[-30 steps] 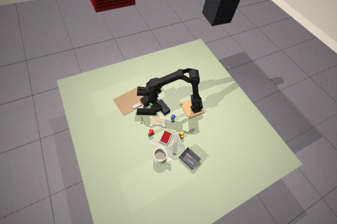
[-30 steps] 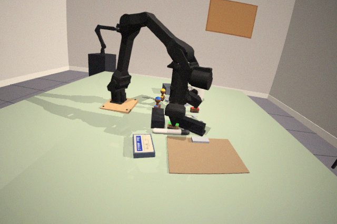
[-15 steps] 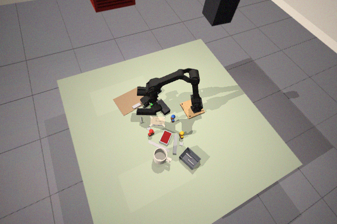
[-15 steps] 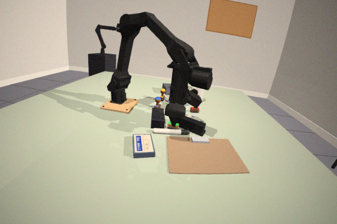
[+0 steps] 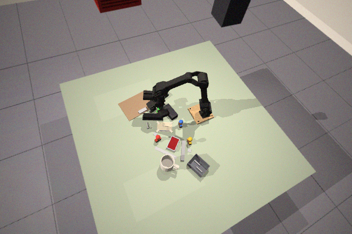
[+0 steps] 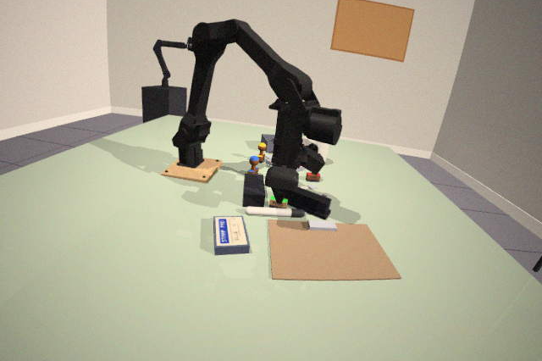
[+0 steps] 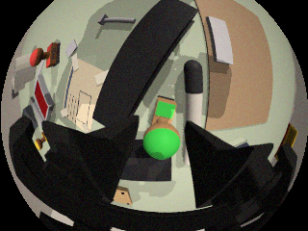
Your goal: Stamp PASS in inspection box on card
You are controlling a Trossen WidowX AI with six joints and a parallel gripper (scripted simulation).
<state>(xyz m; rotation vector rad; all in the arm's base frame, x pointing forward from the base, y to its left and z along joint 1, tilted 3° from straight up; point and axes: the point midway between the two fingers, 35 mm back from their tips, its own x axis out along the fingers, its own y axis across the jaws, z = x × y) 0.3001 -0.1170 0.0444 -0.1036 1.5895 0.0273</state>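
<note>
The green-knobbed stamp lies 1 cm below my gripper tip. The rest, counted from my gripper tip: cream card: 12 cm to the left, 3 cm below; then white marker: 2 cm ahead, 3 cm to the right, 2 cm below; then long black block: 5 cm ahead, 3 cm to the left, 1 cm below.
</note>
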